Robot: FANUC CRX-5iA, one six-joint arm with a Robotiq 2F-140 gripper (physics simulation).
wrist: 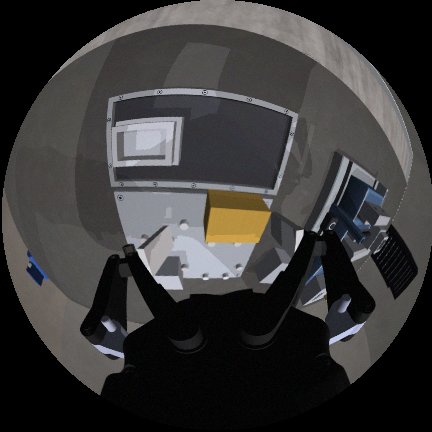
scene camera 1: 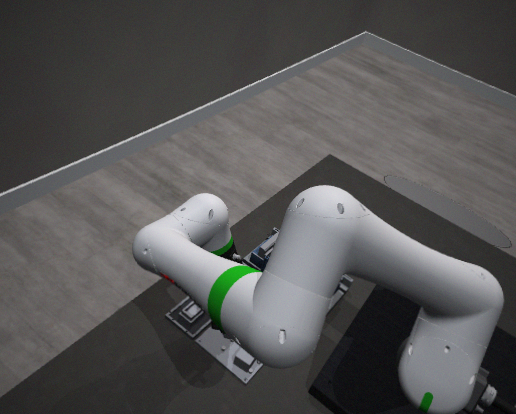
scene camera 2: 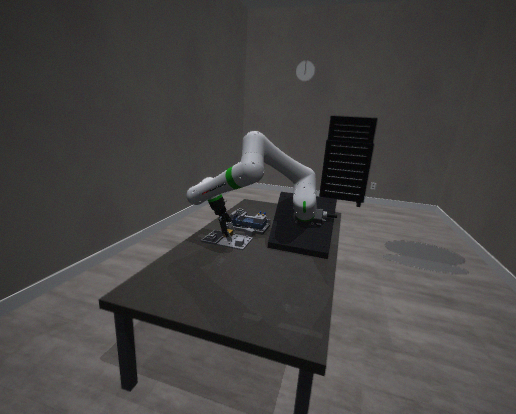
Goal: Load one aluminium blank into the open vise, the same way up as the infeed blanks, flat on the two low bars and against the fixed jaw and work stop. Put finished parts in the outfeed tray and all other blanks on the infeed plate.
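Frame: origin at the arm's base, x back, y right, z up, level; millimetres.
Where they show: gripper, fingertip midpoint: point(wrist: 220, 229) point(scene camera 2: 231, 236); arm's base, origin of the base link: point(scene camera 2: 305, 216).
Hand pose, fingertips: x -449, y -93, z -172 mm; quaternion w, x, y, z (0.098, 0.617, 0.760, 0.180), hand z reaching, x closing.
Things, the pixels of their centre, and the offset from my fingertips.
- infeed plate, body centre: point(wrist: 189, 245) point(scene camera 1: 242, 338) point(scene camera 2: 235, 241) dz -12, dx +40, dy -38 mm
- grey aluminium blank, body centre: point(wrist: 161, 273) point(scene camera 1: 247, 355) point(scene camera 2: 239, 241) dz +10, dx +83, dy -83 mm
- silver part with a rectangular pocket, body centre: point(wrist: 145, 140) point(scene camera 1: 192, 312) dz +7, dx -105, dy -78 mm
- blue vise, body centre: point(wrist: 342, 247) point(scene camera 1: 296, 268) point(scene camera 2: 247, 220) dz +33, dx +26, dy +240 mm
- yellow block, body centre: point(wrist: 233, 216) point(scene camera 2: 228, 233) dz +10, dx -28, dy +9 mm
- grey block-like shape, body centre: point(wrist: 274, 266) dz +2, dx +90, dy +110 mm
My gripper point(scene camera 2: 226, 237) point(wrist: 220, 229) is open and empty above the infeed plate point(scene camera 1: 215, 346) point(wrist: 150, 210); the arm hides it in scene camera 1. A grey aluminium blank point(scene camera 1: 245, 359) point(scene camera 2: 240, 241) point(wrist: 172, 272) stands on the plate, partly behind the left fingertip in the wrist view. A silver part with a rectangular pocket point(scene camera 1: 191, 311) point(wrist: 145, 161) lies at one end of the dark outfeed tray point(scene camera 1: 178, 326) point(wrist: 225, 95). The blue vise point(scene camera 1: 260, 257) point(scene camera 2: 250, 221) point(wrist: 352, 192) is beside them; whether anything sits between its jaws is unclear.
A yellow block point(scene camera 2: 229, 232) point(wrist: 232, 222) is at the plate's edge next to the tray. Short round pegs rise from the plate. A grey block-like shape point(wrist: 272, 267) shows below the right fingertip. The arm stands on a black base point(scene camera 1: 370, 350) point(scene camera 2: 300, 245). A black slatted panel point(scene camera 2: 348, 165) is behind.
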